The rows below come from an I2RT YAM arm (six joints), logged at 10 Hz.
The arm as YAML. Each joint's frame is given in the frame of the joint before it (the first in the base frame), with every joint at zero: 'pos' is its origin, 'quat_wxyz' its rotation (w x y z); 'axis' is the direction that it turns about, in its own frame. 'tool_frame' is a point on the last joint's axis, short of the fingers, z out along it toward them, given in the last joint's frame.
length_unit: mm
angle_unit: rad
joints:
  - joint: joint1
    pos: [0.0, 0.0, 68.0]
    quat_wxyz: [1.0, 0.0, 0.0, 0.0]
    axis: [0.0, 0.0, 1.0]
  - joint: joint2
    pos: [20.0, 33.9, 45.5]
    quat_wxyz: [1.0, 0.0, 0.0, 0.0]
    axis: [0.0, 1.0, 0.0]
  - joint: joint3
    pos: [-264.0, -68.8, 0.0]
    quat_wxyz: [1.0, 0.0, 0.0, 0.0]
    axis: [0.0, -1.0, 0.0]
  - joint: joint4
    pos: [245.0, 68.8, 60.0]
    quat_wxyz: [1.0, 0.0, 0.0, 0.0]
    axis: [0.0, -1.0, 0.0]
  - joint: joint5
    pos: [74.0, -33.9, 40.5]
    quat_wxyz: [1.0, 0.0, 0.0, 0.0]
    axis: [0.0, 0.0, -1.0]
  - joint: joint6
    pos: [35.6, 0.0, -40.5]
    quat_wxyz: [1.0, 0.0, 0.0, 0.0]
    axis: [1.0, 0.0, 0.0]
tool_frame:
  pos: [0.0, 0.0, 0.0]
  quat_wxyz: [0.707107, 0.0, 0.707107, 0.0]
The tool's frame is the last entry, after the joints.
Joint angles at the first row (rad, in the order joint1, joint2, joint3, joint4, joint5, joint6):
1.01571, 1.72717, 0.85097, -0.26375, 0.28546, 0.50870
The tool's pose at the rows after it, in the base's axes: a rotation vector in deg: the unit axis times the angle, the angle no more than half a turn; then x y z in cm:
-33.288 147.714 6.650 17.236 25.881 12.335
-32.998 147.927 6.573 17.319 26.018 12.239
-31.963 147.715 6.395 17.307 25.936 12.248
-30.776 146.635 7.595 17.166 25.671 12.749
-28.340 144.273 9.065 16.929 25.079 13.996
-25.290 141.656 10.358 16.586 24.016 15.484
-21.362 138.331 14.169 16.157 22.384 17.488
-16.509 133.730 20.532 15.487 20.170 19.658
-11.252 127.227 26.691 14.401 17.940 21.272
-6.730 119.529 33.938 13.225 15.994 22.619
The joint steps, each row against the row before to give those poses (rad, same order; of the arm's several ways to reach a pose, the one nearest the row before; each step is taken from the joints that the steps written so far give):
-0.00021, 0.01477, 0.00611, -0.00106, -0.00015, 0.00212
0.00006, 0.00861, 0.00652, -0.00114, 0.00002, 0.00489
-0.00006, -0.00307, -0.00436, 0.00405, 0.00914, 0.01029
0.00000, -0.02857, -0.01598, 0.01364, 0.00583, 0.00701
-0.00115, -0.06261, -0.02383, 0.00915, 0.02243, 0.01123
-0.00610, -0.08501, -0.03384, 0.00069, 0.02743, 0.01156
-0.01760, -0.12468, -0.04811, 0.00933, 0.00670, 0.01050
-0.02738, -0.16275, -0.06721, 0.02942, -0.01248, 0.01310
-0.01486, -0.17047, -0.08309, 0.05826, 0.01205, 0.01831
-0.00787, -0.16633, -0.08022, 0.08084, 0.00475, 0.01473

